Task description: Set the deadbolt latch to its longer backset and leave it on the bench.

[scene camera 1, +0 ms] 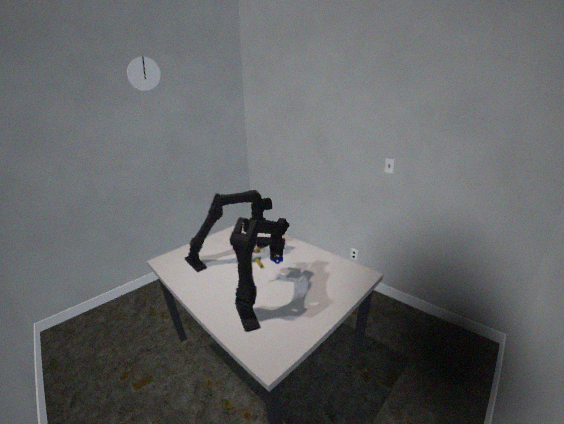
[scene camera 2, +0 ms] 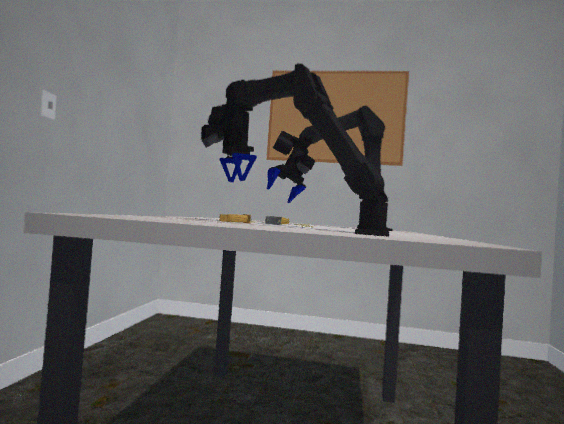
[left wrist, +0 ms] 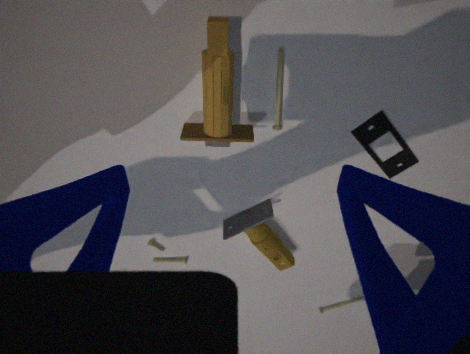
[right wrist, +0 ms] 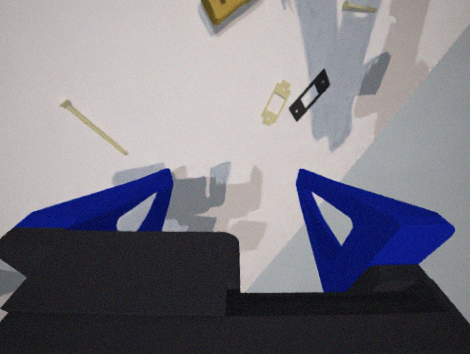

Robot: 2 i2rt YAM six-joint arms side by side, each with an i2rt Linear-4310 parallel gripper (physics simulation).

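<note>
A large brass latch-like piece [left wrist: 218,95] [scene camera 2: 235,218] with a brown end plate and a narrower block lies on the bench. A smaller yellow barrel [left wrist: 270,248] [scene camera 2: 285,220] [right wrist: 225,10] has a grey faceplate [left wrist: 247,218] [scene camera 2: 273,220] and lies angled nearby. I cannot tell the backset setting of either. My left gripper [left wrist: 233,177] [scene camera 2: 237,180] is open and empty, above the bench near both pieces. My right gripper [right wrist: 234,175] [scene camera 2: 279,195] is open and empty above the bench; the yellow barrel shows beyond its fingers, partly cut off at the right wrist view's top edge.
A black plate [left wrist: 381,120] [right wrist: 296,111] with a window lies on the bench [scene camera 2: 450,254], beside a pale brass plate [right wrist: 268,119]. Long screws [left wrist: 279,90] [right wrist: 95,128] and short screws [left wrist: 171,259] [right wrist: 360,7] lie around. The two arms stand close together in scene camera 1.
</note>
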